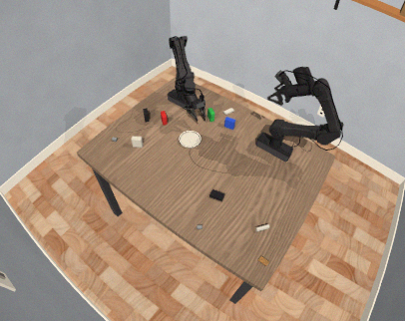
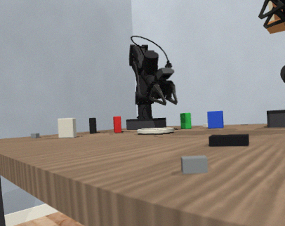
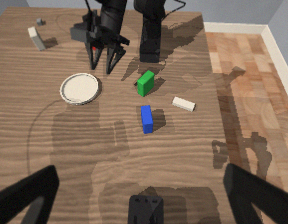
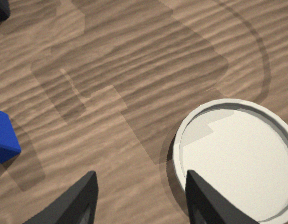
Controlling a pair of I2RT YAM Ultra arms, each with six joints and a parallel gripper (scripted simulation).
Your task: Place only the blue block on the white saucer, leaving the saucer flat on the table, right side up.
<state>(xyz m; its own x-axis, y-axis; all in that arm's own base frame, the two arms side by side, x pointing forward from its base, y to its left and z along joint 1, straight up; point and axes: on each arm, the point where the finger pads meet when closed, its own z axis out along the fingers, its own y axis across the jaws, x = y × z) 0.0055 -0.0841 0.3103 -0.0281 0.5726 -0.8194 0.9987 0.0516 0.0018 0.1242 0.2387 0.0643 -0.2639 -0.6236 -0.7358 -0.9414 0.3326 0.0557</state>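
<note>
Right now the blue block is 130 mm behind my right hand, 110 mm to the left of it and 70 mm below it. Round my right hand: green block 120 mm behind, 10 mm to the right, 70 mm below; red block 60 mm ahead, 210 mm to the right, 70 mm below; white saucer 90 mm ahead, 90 mm below.
</note>
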